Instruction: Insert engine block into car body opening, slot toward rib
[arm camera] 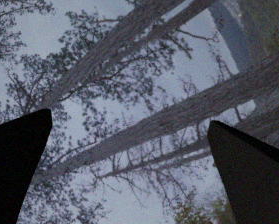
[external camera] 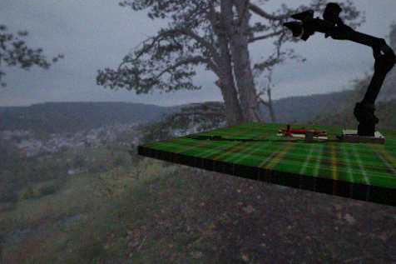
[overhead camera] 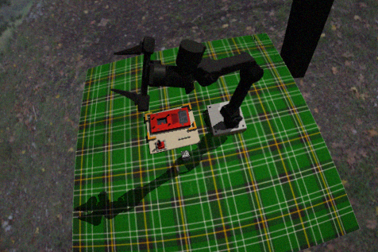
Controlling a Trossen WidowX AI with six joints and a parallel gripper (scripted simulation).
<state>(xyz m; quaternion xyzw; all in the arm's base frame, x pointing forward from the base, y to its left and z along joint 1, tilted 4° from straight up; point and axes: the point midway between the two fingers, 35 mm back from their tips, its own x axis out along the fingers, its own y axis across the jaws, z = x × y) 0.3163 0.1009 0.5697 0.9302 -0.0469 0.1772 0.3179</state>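
Now: gripper tip 58 cm above the engine block, 11 cm past it and 1 cm to the right of it.
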